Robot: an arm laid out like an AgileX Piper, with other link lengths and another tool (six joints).
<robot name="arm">
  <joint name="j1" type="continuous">
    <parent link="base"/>
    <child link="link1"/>
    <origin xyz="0 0 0.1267"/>
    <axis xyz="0 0 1"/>
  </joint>
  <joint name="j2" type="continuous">
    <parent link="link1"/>
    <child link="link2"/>
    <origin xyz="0 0 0" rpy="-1.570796 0 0"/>
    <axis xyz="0 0 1"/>
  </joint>
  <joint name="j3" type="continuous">
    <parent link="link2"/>
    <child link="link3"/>
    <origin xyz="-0.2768 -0.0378 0"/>
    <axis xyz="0 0 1"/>
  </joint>
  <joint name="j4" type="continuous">
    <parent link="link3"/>
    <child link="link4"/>
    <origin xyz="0.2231 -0.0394 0" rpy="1.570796 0 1.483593"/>
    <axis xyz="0 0 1"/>
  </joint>
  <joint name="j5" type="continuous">
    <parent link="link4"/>
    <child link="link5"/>
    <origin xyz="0 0 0" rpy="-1.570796 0 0"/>
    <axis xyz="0 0 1"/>
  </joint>
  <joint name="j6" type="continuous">
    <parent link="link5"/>
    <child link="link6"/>
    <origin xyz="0 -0.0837 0" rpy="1.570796 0 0"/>
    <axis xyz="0 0 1"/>
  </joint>
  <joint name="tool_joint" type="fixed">
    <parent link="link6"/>
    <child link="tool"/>
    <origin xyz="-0.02 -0.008 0.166" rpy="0 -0.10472 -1.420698"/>
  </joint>
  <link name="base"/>
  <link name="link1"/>
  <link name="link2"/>
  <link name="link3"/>
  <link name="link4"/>
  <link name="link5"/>
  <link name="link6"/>
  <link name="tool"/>
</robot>
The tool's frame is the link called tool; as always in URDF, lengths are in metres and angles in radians. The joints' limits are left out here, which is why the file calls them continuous.
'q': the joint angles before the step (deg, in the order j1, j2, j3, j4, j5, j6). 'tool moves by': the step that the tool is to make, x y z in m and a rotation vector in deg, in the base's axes. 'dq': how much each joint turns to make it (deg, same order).
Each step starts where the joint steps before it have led.
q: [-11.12 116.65 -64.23 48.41 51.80 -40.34]
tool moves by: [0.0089 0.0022 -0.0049 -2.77 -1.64 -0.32]
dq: [2.24 0.06 0.01 -0.39 -4.08 0.96]
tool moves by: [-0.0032 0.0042 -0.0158 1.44 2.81 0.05]
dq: [0.00 3.39 -1.15 0.57 1.09 0.08]
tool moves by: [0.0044 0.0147 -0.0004 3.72 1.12 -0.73]
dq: [0.52 2.11 -1.50 3.54 2.13 -0.51]
